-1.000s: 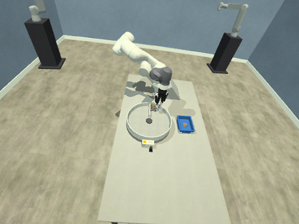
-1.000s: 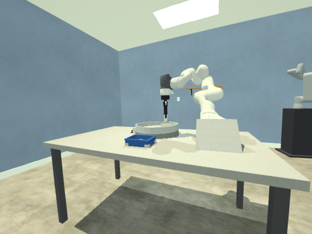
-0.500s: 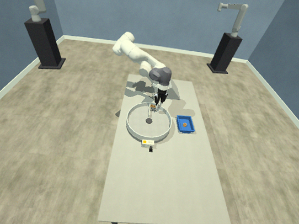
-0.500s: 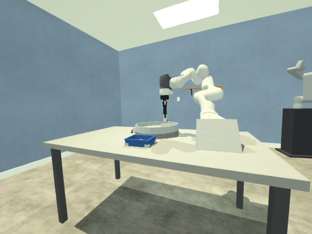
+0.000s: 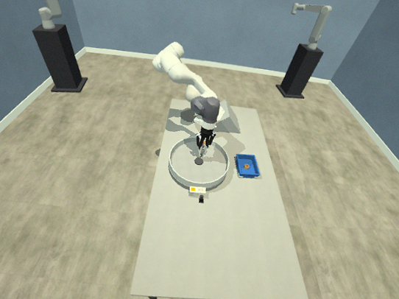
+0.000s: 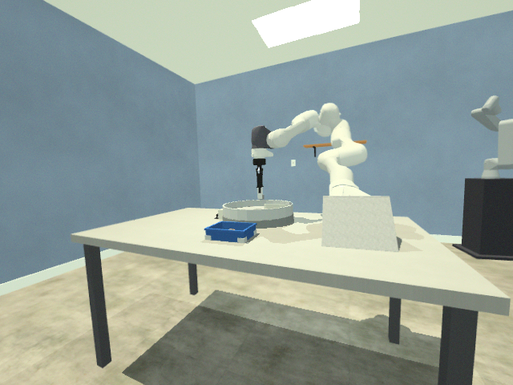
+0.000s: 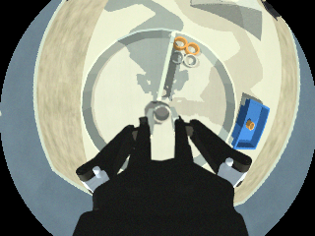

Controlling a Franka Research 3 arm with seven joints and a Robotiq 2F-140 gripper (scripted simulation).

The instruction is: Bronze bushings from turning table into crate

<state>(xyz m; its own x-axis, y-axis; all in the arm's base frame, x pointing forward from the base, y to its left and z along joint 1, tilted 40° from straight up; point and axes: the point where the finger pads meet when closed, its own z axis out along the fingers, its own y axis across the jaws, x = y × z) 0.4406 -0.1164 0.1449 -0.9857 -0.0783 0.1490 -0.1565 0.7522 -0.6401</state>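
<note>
The turning table lies 20 mm ahead of my hand, 20 mm to the right of it and 110 mm below it. The rest, counted from my hand: crate: 50 mm ahead, 350 mm to the left, 140 mm below.
</note>
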